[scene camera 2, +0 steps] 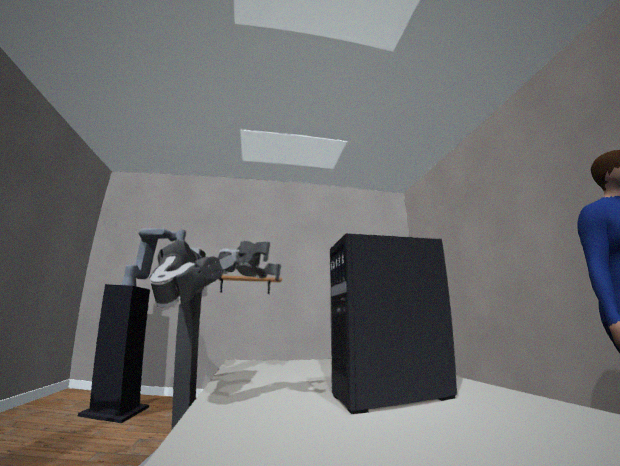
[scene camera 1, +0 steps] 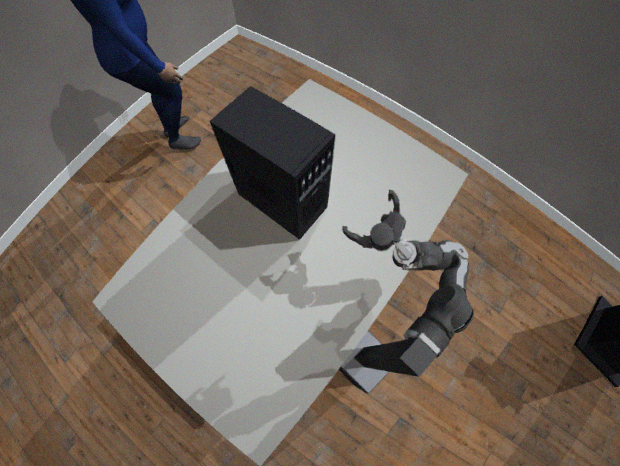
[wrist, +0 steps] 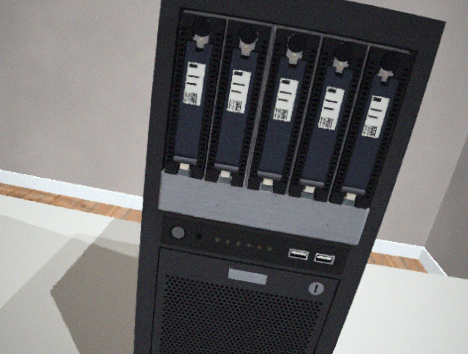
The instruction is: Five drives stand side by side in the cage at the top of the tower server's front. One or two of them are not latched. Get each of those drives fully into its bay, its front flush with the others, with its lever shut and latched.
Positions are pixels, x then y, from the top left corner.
Scene:
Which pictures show my gripper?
Scene camera 2 and scene camera 1 only.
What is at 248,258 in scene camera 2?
My gripper.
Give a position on a drive lever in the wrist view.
241,74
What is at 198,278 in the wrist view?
A black tower server.

